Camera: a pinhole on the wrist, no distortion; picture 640 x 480 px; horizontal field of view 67.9 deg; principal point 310.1 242.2 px. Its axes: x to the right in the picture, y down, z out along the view. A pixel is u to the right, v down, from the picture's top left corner.
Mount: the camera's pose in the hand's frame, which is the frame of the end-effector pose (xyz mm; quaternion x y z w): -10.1 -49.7 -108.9 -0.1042 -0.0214 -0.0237 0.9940
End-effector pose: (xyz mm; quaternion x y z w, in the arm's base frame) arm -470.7 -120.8 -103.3 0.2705 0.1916 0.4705 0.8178
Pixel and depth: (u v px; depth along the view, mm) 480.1 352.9 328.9
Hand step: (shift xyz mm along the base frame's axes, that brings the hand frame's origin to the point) 103.8 69.7 207.2
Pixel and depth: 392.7 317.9 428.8
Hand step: 126.5 8.9 295.0
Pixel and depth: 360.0 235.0 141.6
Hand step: 32.3 -18.1 9.7
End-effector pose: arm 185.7 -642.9 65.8 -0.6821 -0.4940 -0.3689 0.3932
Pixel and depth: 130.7 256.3 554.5
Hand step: 78.4 268.0 -404.4
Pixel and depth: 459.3 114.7 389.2
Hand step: -16.9 319.8 -30.2
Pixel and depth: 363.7 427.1 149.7
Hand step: 40.3 17.6 -13.8
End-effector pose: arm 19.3 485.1 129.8 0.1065 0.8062 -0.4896 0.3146
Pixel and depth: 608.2 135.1 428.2
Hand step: -78.5 -358.4 -207.4
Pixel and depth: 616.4 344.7 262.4
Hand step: -34.8 -117.6 -177.5
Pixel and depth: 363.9 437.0 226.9
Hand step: 70.9 -39.4 -100.9
